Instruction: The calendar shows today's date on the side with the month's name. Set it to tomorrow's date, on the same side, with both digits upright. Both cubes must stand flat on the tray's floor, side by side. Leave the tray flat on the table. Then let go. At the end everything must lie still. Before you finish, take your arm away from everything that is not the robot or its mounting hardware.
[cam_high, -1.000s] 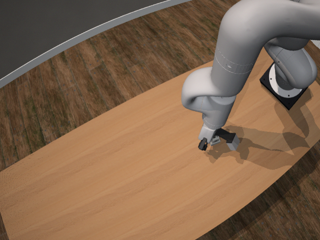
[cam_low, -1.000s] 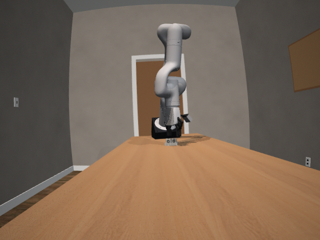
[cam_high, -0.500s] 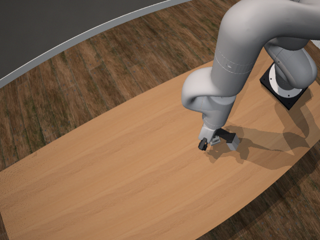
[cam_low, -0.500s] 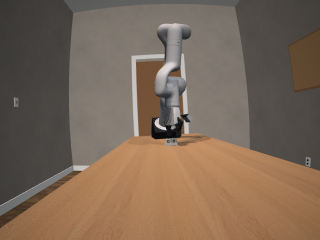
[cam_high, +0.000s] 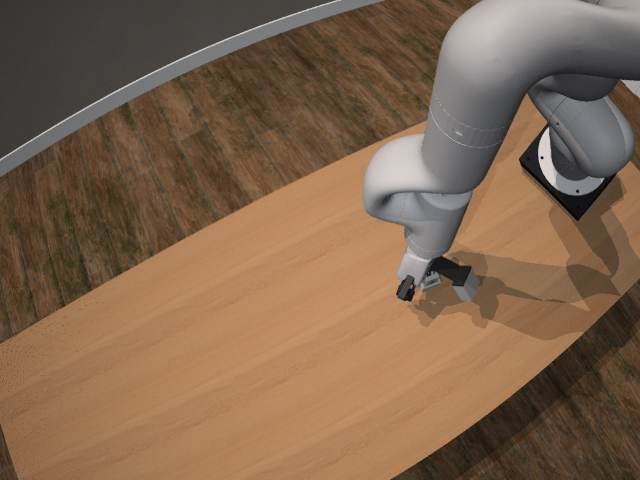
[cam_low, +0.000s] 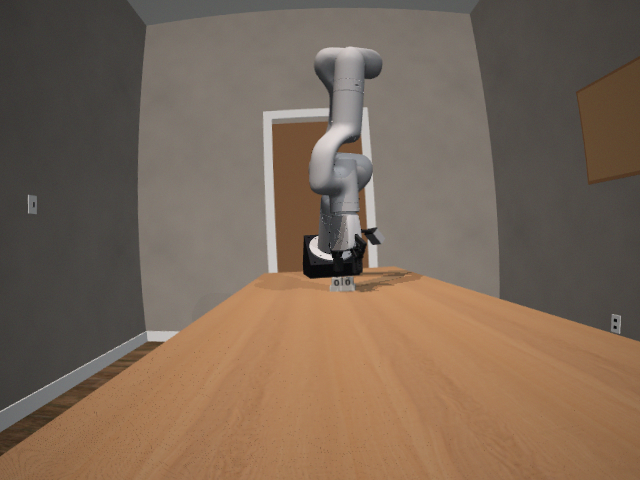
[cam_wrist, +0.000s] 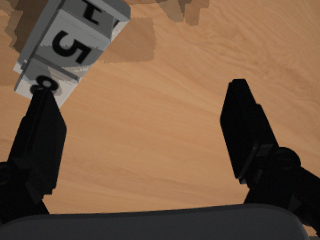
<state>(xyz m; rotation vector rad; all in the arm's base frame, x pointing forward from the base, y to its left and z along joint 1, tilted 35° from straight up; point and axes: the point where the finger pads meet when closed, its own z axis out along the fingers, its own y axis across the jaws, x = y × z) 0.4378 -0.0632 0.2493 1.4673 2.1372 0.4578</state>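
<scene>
My gripper is now 5 cm past the white digit cube, 4 cm above it and 2 cm to the left of it. Round my hand: calendar tray 6 cm below, 5 cm behind.
</scene>
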